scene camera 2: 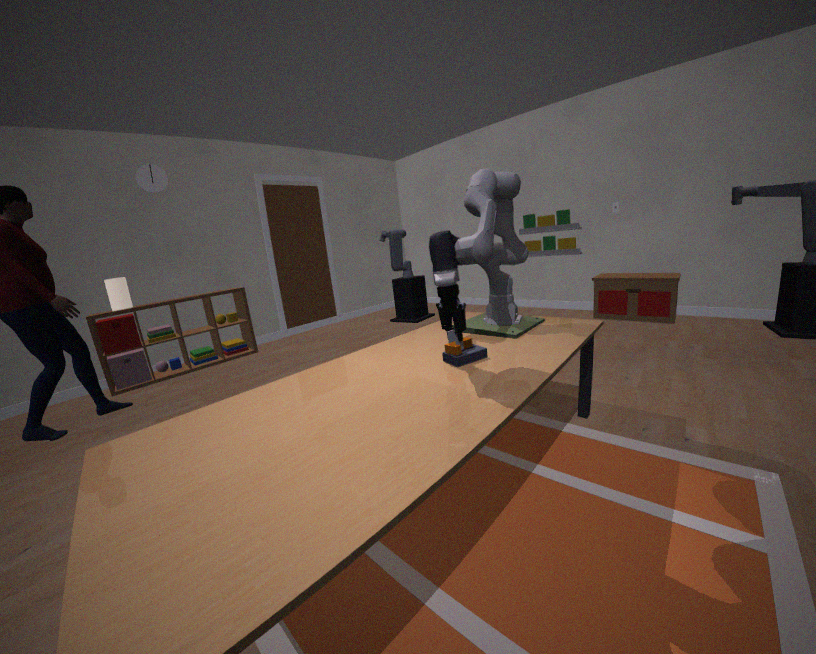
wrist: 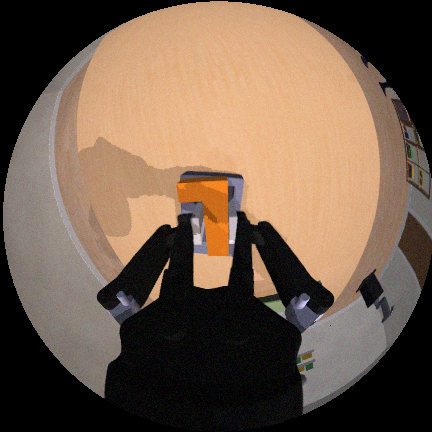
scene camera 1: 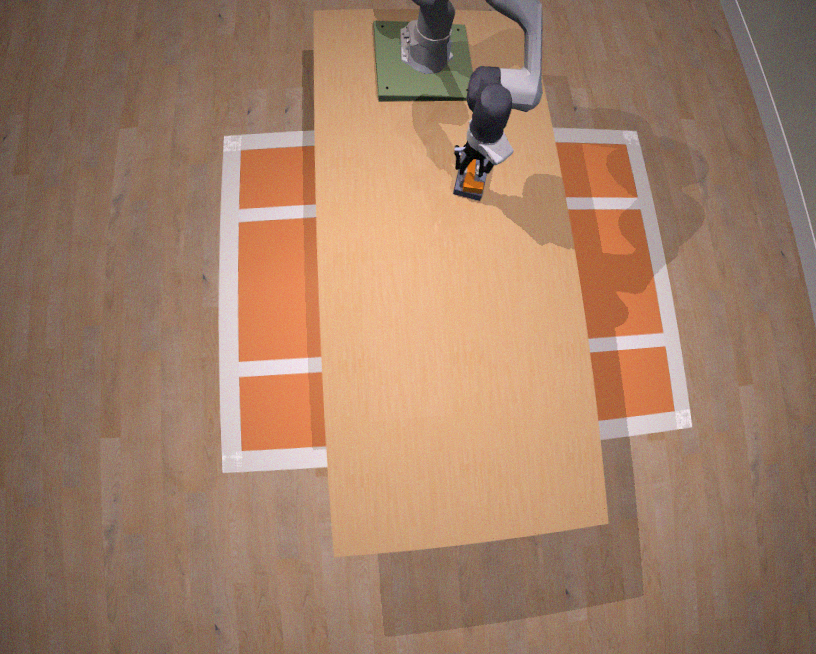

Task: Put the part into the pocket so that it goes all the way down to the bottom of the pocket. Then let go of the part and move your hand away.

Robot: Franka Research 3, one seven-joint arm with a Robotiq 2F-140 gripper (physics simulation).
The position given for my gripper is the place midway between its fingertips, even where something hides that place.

My gripper (scene camera 2: pixel 456 349) carries an orange L-shaped part (wrist: pixel 212 190), clear of everything else. Further things: a pocket block (wrist: pixel 234 181).
My gripper shows as well in the wrist view (wrist: pixel 216 206) and in scene camera 1 (scene camera 1: pixel 468 179).
